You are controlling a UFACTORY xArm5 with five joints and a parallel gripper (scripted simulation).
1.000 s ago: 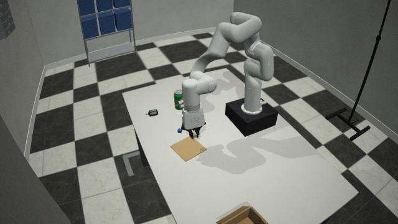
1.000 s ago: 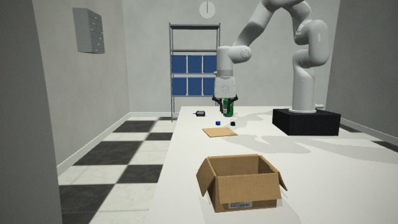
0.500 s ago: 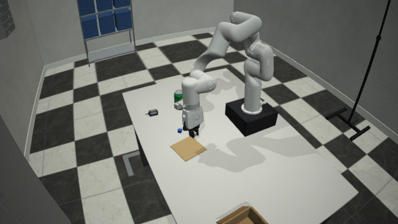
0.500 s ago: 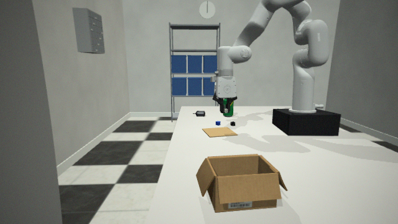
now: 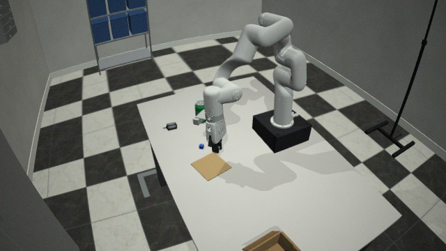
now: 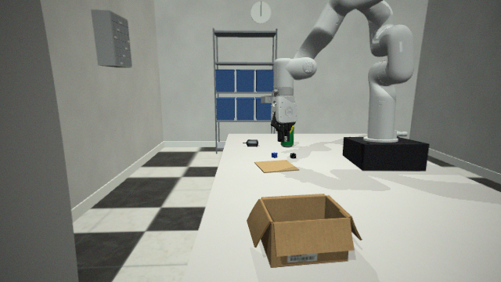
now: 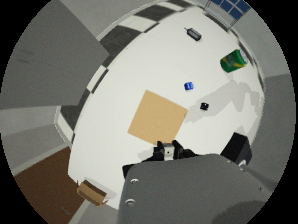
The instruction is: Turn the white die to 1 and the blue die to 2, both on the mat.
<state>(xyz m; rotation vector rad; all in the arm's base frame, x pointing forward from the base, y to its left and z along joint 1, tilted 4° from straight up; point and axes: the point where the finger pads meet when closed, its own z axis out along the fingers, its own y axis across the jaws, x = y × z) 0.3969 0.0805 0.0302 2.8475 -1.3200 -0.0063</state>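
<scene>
Now: the tan mat 3 cm ahead of my hand, 2 cm to the right of it and 12 cm below it. The rest, counted from my hand: blue die: 2 cm ahead, 16 cm to the right, 12 cm below; black die: 6 cm behind, 15 cm to the right, 12 cm below; white die: 1 cm below.
</scene>
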